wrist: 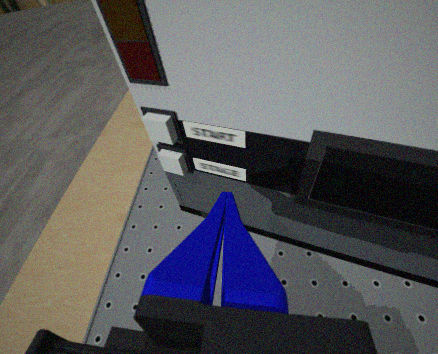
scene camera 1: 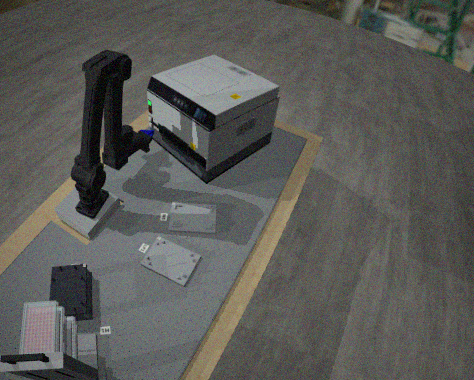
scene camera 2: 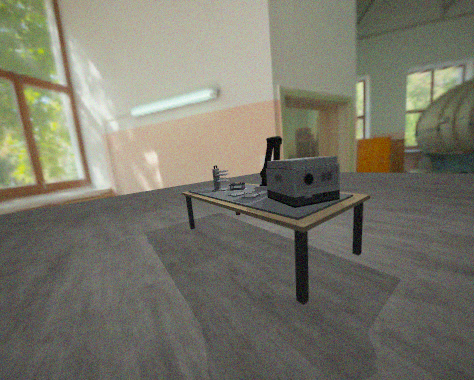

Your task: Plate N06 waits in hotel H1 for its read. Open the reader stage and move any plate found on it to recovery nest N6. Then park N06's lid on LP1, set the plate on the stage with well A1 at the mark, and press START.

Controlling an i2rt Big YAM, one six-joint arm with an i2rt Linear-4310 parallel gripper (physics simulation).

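Places are measured from the arm's base along level axes (x ahead, y left, z up), in centimetres.
Where they show: gripper, fingertip midpoint: [wrist: 226,198] [scene camera 1: 153,131]; arm's base, origin of the base link: [scene camera 1: 92,202] [scene camera 2: 266,185].
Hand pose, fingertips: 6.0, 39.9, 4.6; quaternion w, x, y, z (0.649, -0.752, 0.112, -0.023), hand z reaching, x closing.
Things, the pixels of their centre, and the offset from my fingertips, as dx, dy, dz. "pt": a spot on its surface instead.
- reader, body centre: [scene camera 1: 211,111] [scene camera 2: 299,178] +20.9, +13.5, +7.1
- STAGE button, body centre: [wrist: 174,160] -3.5, +4.1, +0.0
- dark slot, surface spot: [wrist: 375,185] pt +8.1, -1.7, +1.7
- Hotel H1, body centre: [scene camera 1: 53,353] [scene camera 2: 219,177] +16.4, -91.2, +6.3
- pinkish, body centre: [scene camera 1: 38,328] +14.4, -87.7, +14.4
- tag H1, body centre: [scene camera 1: 105,330] +20.2, -78.3, -8.5
- green lamp, body centre: [scene camera 1: 149,102] -3.5, +4.2, +11.4
The reader [scene camera 1: 215,95] [scene camera 2: 303,187] stands at the table's far end, its stage not extended. In the wrist view its START button [wrist: 160,127] sits above the STAGE button [wrist: 173,162], left of a dark slot [wrist: 375,185]. My gripper [scene camera 1: 153,132] [wrist: 226,198] is shut and empty, its blue tips in front of the reader's lower face, right of and below the STAGE button. Hotel H1 [scene camera 1: 62,361] [scene camera 2: 216,179] holds several plates, the top one pinkish [scene camera 1: 40,325]; which is N06 I cannot tell. Two grey nests [scene camera 1: 192,218] [scene camera 1: 171,261] carry unreadable tags and no plates.
A dark block [scene camera 1: 71,291] [scene camera 2: 236,186] stands on the mat between the hotel and the arm's base [scene camera 1: 90,215]. The tag H1 [scene camera 1: 105,330] lies beside the hotel. A green lamp [scene camera 1: 149,103] is lit on the reader's front corner. A wooden edge [wrist: 75,210] borders the mat.
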